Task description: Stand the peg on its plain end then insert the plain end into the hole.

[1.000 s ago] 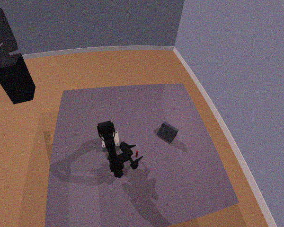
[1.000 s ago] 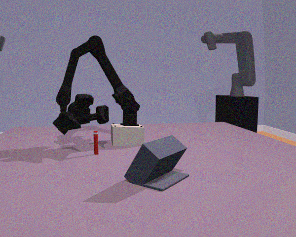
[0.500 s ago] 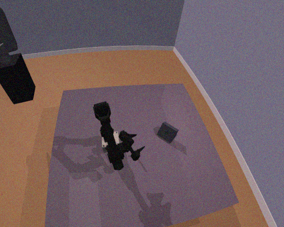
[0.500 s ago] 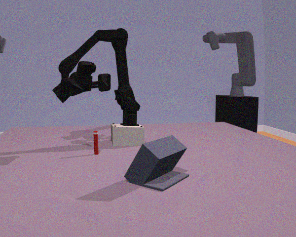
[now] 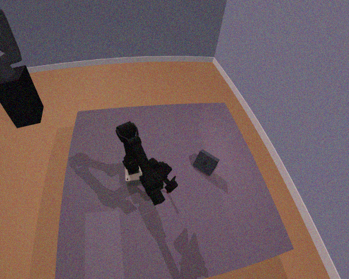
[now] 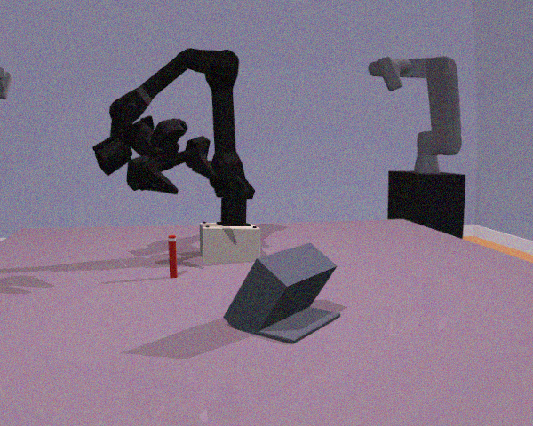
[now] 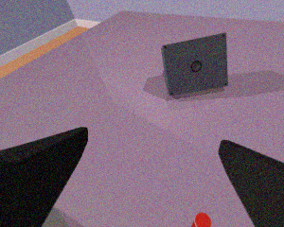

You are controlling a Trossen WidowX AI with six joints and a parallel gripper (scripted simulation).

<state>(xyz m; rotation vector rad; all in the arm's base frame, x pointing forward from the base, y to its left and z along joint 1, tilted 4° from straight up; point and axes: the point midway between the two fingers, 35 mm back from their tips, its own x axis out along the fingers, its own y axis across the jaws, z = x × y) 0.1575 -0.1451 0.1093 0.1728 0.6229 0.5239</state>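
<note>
My gripper tip is 1 cm past the red peg, 5 cm to the left of it and 12 cm above it. From my gripper tip the other things lie so: flat grey foot plate: 30 cm ahead, 7 cm to the left, 17 cm below; then grey sloped panel: 28 cm ahead, 6 cm to the left, 13 cm below.
</note>
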